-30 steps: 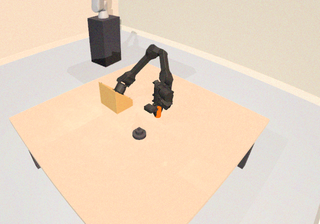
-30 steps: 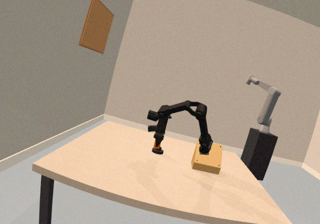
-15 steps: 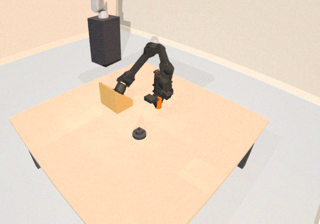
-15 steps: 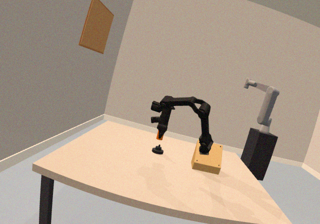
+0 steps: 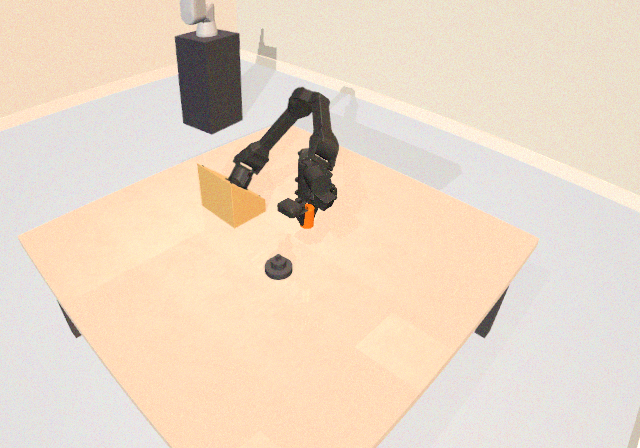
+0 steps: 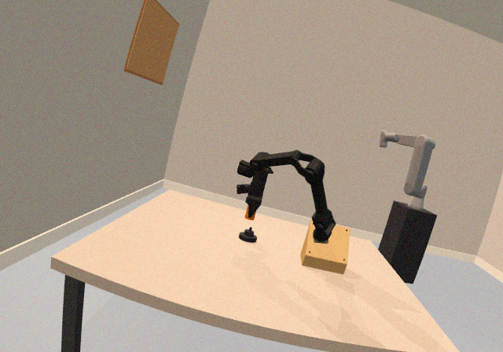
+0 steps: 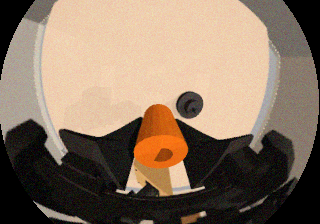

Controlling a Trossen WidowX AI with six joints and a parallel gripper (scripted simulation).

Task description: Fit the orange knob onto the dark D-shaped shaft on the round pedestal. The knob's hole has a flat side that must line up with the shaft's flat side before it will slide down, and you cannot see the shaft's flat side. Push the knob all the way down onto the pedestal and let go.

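My gripper tip is now 100 mm to the left of the dark round pedestal, 100 mm above it and 30 mm past it. Also, from my gripper tip: orange knob: 20 mm above.
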